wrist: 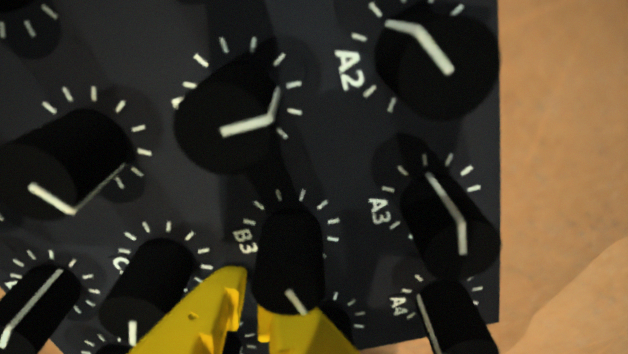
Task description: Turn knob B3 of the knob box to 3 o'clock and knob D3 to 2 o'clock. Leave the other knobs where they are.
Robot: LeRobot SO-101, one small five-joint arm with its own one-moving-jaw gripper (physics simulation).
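Frame: origin at the arm's base, x ahead, y left, z up, level; metres.
Seen in the pictures: end effector, tool point: [243,290].
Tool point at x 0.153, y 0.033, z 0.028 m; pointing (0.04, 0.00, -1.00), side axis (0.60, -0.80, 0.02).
Note:
A point is followed by its place in that frame.
Knob B3 [289,260] {x 0.172, y 0.037, z 0.038 m} is a tall black knob in the lower middle of the wrist view. The white line on its cap runs toward the lower right. Knob D3 [45,300] {x 0.127, y 0.060, z 0.031 m} appears to be the black knob at the lower left, its long white line slanting from upper right to lower left; its label is mostly hidden. My gripper [251,302] {x 0.153, y 0.033, z 0.028 m} is shut with nothing held, a narrow gap showing between its yellow jaws. The left jaw is left of knob B3. The right jaw's tip is partly hidden behind the cap of B3.
The dark knob box [345,150] {x 0.186, y 0.038, z 0.023 m} fills most of the view. Knob C3 [150,285] {x 0.150, y 0.049, z 0.035 m} stands just left of the jaws, knob A3 [450,235] {x 0.191, y 0.024, z 0.038 m} to the right, knob A4 [457,320] {x 0.179, y 0.002, z 0.034 m} at the lower right and knob A2 [440,65] above. A tan table [565,125] {x 0.223, y -0.005, z 0.000 m} lies right of the box.

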